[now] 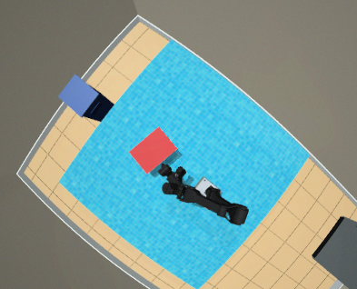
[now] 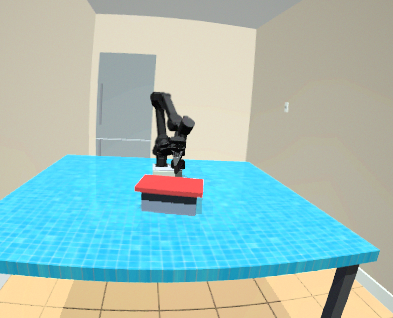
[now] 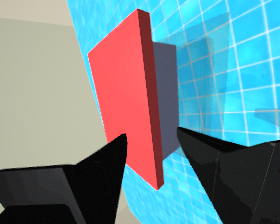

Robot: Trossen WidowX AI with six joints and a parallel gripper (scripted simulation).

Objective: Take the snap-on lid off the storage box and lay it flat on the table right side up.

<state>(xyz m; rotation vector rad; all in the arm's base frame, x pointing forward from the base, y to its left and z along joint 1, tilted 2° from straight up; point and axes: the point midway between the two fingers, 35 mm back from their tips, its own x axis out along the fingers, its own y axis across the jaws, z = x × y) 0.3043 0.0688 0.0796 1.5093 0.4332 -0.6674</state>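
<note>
The red lid is 110 mm ahead of my gripper tip, 20 mm to the right of it and 30 mm below it. Also, from my gripper tip: storage box: 110 mm ahead, 20 mm to the right, 70 mm below.
</note>
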